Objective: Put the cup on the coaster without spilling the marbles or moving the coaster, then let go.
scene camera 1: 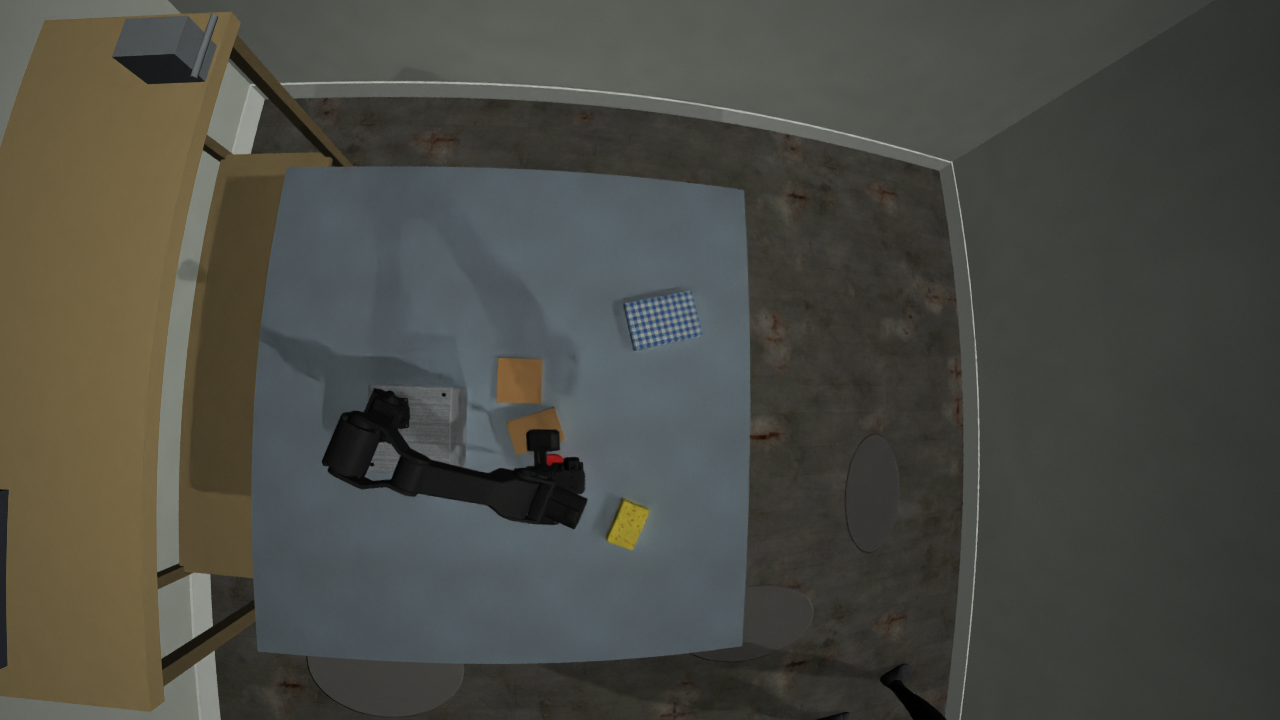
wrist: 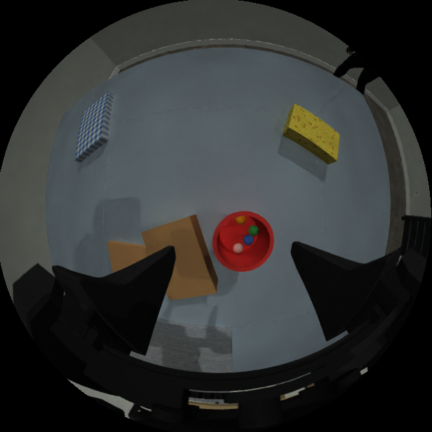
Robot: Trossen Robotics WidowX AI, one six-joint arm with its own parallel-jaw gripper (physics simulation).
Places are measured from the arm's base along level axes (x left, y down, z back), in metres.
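Pixels of known places: arm's base at its link origin: (scene camera 1: 394,413).
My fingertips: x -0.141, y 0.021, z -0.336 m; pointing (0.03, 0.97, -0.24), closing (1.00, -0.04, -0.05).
Note:
Ahead of a thing's pixels: the offset from my fingertips to its top centre.
A red cup {dz +0.010, dx -0.013, dy +0.057 m} (scene camera 1: 554,459) (wrist: 226,239) stands upright on the table, with orange, green, blue and pale pink marbles inside. In the scene view the arm hides most of it. My gripper (scene camera 1: 557,462) (wrist: 235,250) is open and empty above the cup, its fingers on either side in the wrist view. The thin, flat orange-brown square, which looks like the coaster {dz +0.077, dx +0.200, dy +0.112 m} (scene camera 1: 519,380) (wrist: 123,254), lies beyond a thicker brown block; my left finger partly covers it in the wrist view.
The thicker brown block {dz +0.044, dx +0.078, dy +0.081 m} (scene camera 1: 528,427) (wrist: 187,260) lies between cup and coaster, close beside the cup. A yellow sponge {dz -0.159, dx -0.174, dy +0.094 m} (scene camera 1: 628,523) (wrist: 312,134) and a blue checkered block {dz -0.289, dx +0.329, dy +0.099 m} (scene camera 1: 662,319) (wrist: 94,127) lie farther out. A grey plate (scene camera 1: 429,416) (wrist: 217,347) is near the arm's base.

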